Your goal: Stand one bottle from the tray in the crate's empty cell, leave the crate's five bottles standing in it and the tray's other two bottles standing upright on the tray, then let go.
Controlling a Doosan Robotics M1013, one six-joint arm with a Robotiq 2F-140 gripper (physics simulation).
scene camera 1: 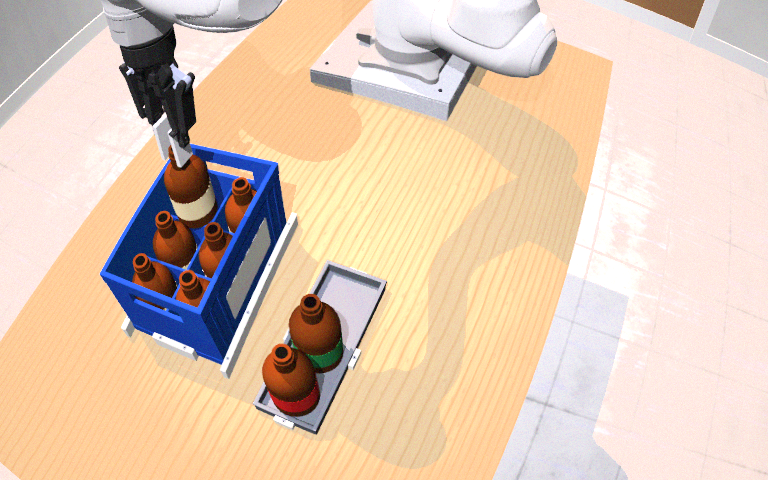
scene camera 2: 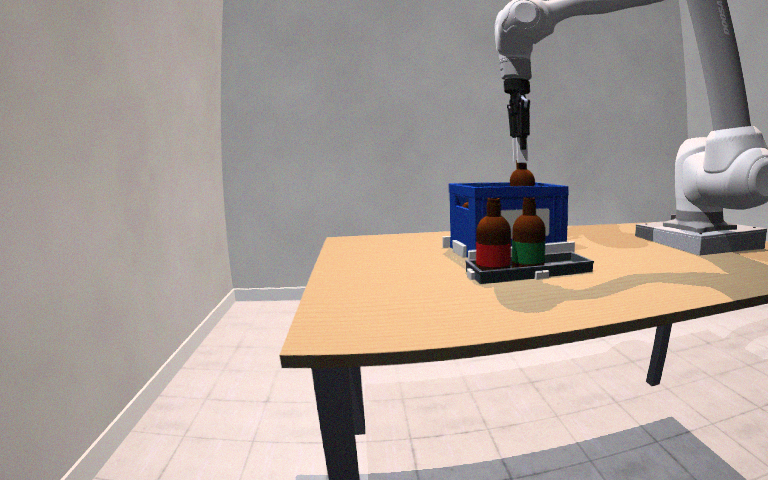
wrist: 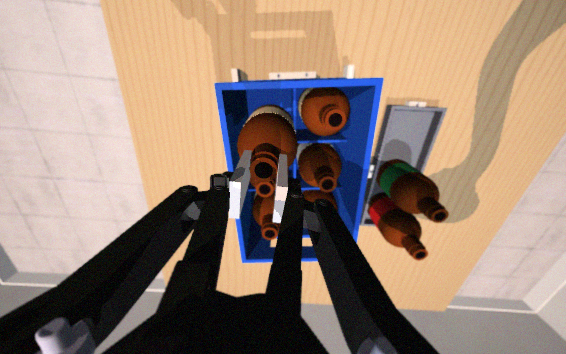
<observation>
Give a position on a green-label bottle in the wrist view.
413,192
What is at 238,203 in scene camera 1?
A cream-label bottle.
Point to a cream-label bottle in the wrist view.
At 263,207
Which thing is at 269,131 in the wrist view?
A cream-label bottle.
</observation>
